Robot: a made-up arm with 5 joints. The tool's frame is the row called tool. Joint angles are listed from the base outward. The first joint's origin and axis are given. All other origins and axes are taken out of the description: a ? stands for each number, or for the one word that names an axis. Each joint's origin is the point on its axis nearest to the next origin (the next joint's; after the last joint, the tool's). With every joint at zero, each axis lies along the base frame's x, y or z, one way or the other. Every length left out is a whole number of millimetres.
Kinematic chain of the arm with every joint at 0, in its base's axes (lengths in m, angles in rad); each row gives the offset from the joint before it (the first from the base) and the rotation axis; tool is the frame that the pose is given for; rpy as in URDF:
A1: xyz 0.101 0 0.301 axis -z
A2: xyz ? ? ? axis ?
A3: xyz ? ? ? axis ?
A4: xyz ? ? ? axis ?
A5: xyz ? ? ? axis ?
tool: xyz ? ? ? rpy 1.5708 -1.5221 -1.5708
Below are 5 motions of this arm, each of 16 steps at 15 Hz.
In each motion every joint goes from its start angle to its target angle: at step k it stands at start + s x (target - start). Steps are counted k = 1, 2, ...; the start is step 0. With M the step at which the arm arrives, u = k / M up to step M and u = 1 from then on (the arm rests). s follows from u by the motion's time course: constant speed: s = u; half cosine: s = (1 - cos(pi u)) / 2; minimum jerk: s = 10 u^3 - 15 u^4 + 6 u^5.
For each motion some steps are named. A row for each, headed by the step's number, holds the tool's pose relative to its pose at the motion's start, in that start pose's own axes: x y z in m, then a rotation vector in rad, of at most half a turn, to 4 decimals.
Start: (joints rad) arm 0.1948 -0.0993 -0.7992 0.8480 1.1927
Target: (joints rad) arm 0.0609 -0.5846 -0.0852 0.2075 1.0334
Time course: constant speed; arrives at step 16
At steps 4, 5, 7, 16:
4: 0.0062 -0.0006 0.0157 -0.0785 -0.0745 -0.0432
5: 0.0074 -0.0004 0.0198 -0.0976 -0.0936 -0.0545
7: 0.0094 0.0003 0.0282 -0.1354 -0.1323 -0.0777
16: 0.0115 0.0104 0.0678 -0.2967 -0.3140 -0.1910

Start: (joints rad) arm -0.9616 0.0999 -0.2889 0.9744 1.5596
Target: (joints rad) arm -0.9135 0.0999 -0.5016 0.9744 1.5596
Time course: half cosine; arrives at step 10
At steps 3, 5, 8, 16:
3: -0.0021 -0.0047 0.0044 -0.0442 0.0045 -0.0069
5: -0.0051 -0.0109 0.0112 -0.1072 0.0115 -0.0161
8: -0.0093 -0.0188 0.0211 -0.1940 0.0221 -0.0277
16: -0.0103 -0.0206 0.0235 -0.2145 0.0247 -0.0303

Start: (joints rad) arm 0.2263 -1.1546 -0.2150 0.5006 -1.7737
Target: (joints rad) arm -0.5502 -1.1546 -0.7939 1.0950 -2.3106
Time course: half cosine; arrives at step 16
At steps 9, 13, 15, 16:
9: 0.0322 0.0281 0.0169 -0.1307 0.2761 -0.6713
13: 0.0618 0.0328 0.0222 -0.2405 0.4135 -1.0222
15: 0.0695 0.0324 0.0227 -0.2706 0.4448 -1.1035
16: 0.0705 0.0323 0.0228 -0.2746 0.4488 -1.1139

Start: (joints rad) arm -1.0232 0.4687 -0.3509 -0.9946 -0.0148
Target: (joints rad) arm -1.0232 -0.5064 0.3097 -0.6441 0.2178
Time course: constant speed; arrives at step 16
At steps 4, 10, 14, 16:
4: 0.0465 0.0030 -0.0028 -0.0003 0.0090 0.0581
10: 0.1123 0.0071 0.0123 0.0002 0.0225 0.1454
14: 0.1502 0.0095 0.0338 0.0012 0.0315 0.2035
16: 0.1665 0.0106 0.0474 0.0019 0.0360 0.2326

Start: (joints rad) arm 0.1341 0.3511 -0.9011 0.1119 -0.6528
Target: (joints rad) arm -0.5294 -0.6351 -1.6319 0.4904 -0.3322
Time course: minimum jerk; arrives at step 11
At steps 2, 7, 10, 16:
2: 0.0086 0.0174 0.0056 0.0589 -0.0292 0.0009
7: 0.1624 0.1314 0.2094 0.7854 -0.6418 -0.1962
10: 0.2022 0.0847 0.2930 0.9208 -0.9174 -0.3610
16: 0.2030 0.0829 0.2950 0.9232 -0.9248 -0.3659

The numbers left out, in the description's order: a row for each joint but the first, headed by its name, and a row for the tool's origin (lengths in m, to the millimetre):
A2: xyz 0.039 -0.01 0, axis +y
A3: xyz 0.041 0 0.167, axis +y
A4: xyz 0.115 0 0.004, axis +y
A5: xyz 0.046 0 0, axis -x
tool: xyz 0 0 0

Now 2 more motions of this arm.
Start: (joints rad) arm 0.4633 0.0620 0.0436 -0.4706 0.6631
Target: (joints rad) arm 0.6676 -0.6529 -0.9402 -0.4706 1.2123
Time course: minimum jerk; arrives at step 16
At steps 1, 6, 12, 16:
1: 0.0005 -0.0005 0.0000 -0.0025 -0.0028 0.0014
6: 0.0685 -0.0616 0.0235 -0.3341 -0.3311 0.1803
12: 0.1931 -0.1319 0.1979 -1.2276 -0.9392 0.5744
16: 0.2038 -0.1290 0.2367 -1.3927 -1.0244 0.6246

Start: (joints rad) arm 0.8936 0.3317 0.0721 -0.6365 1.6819
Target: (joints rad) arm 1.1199 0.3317 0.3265 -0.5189 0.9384
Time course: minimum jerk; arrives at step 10
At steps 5, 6, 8, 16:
5: -0.0302 0.0213 0.0127 0.1715 0.1349 -0.3545
6: -0.0408 0.0284 0.0189 0.2217 0.2014 -0.4874
8: -0.0551 0.0381 0.0290 0.2794 0.3102 -0.6782
16: -0.0582 0.0401 0.0315 0.2900 0.3367 -0.7209

